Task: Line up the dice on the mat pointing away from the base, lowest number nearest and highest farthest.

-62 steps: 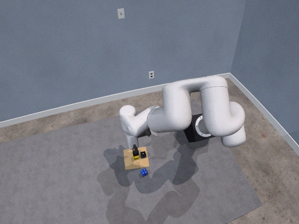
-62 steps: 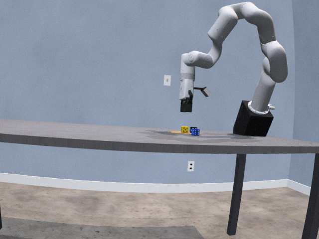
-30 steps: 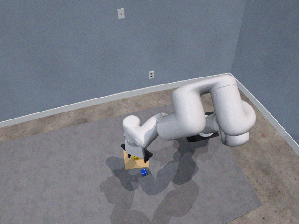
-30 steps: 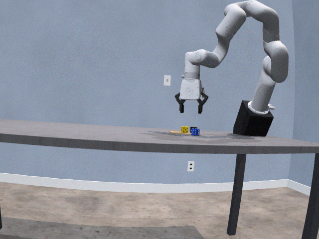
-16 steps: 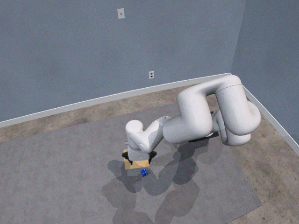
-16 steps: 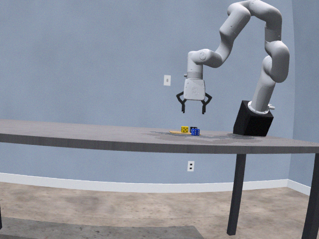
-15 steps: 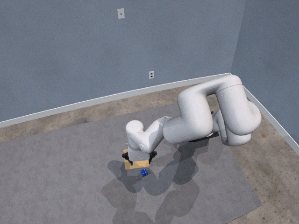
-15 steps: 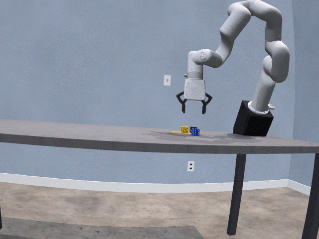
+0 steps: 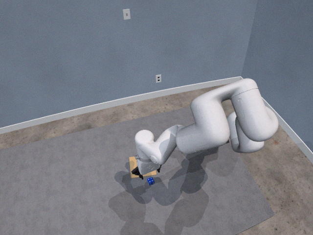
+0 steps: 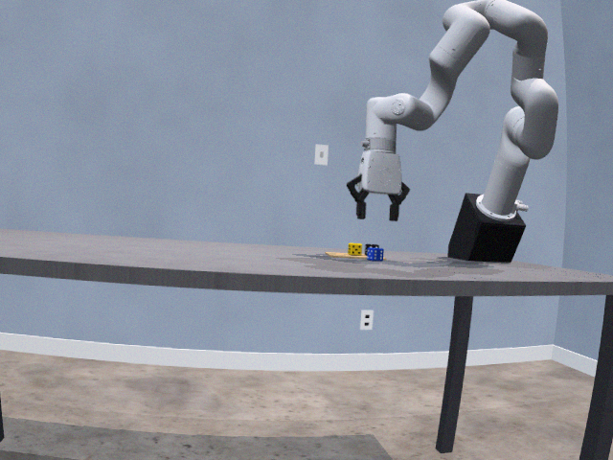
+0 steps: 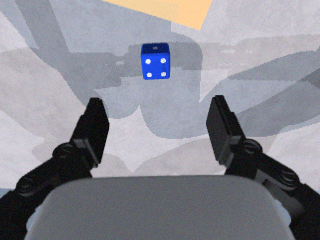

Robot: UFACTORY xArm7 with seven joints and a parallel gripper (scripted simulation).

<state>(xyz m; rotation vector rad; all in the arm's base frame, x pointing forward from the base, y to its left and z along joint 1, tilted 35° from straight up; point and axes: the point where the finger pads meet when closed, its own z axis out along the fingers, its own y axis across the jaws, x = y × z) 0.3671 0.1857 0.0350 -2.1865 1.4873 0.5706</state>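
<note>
My hand is 9 cm above the blue die. From my hand the other things lie so: tan mat: 11 cm to the right, 11 cm below, 4 cm ahead; then black die: 12 cm to the right, 9 cm below, 1 cm behind; then yellow die: 11 cm to the right, 9 cm below, 4 cm ahead.
</note>
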